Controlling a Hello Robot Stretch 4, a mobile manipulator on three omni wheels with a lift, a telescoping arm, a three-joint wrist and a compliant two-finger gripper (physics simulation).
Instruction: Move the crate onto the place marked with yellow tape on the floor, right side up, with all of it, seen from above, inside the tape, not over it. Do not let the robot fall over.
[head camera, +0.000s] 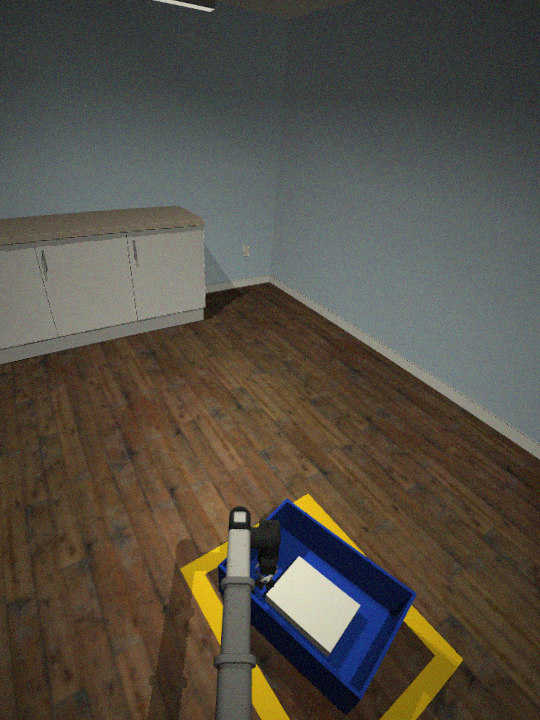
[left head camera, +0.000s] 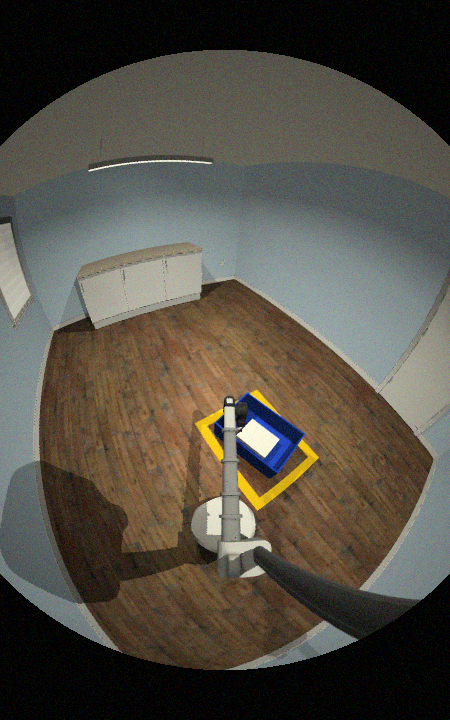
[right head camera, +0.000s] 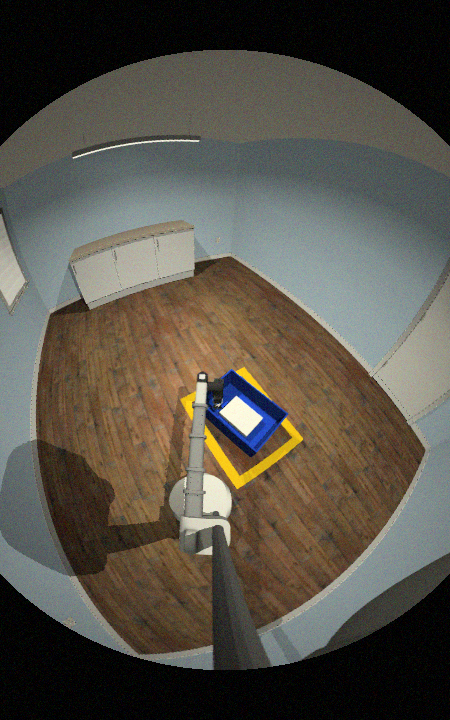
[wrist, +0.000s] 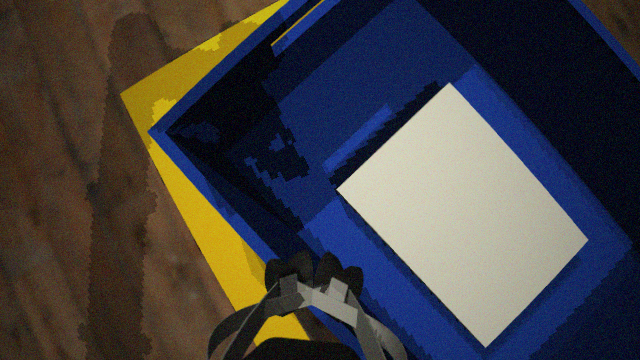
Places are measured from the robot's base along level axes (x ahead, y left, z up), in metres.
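Pixels of known places: gripper, fingertip midpoint: (head camera: 264, 586) (right head camera: 216, 407) (wrist: 314, 271).
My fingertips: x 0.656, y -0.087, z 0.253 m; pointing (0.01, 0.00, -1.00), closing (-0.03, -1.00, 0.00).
For each thing: its top centre in the pictures, then the offset to it from my fingertips.
- blue open crate, middle of its top: (wrist: 529, 220) (head camera: 317, 580) (right head camera: 242, 406) (left head camera: 261, 429) 0.194 m right, 0.043 m ahead, 0.060 m down
- white flat sheet, middle of its top: (wrist: 470, 216) (head camera: 313, 600) (right head camera: 240, 414) (left head camera: 257, 437) 0.201 m right, 0.037 m ahead, 0.209 m down
A blue open crate (head camera: 369, 633) (left head camera: 286, 436) (right head camera: 268, 423) (wrist: 336, 92) stands right side up on the wood floor within the yellow tape rectangle (head camera: 437, 669) (left head camera: 257, 498) (right head camera: 225, 463) (wrist: 193, 197), turned at an angle to it. In the wrist view the crate's left corner and rim lie over the tape's far and left strips. A white flat sheet (head camera: 313, 603) (left head camera: 258, 437) (right head camera: 241, 416) (wrist: 460, 211) lies inside the crate. My gripper (head camera: 264, 579) (left head camera: 239, 420) (right head camera: 216, 396) (wrist: 314, 271) hangs over the crate's near-left wall, fingertips together, holding nothing that I can see.
A white cabinet (head camera: 97, 283) (left head camera: 139, 279) (right head camera: 131, 259) stands against the far left wall. Blue walls close the room behind and to the right. My round base (left head camera: 206, 522) (right head camera: 214, 495) stands just short of the tape's near corner.
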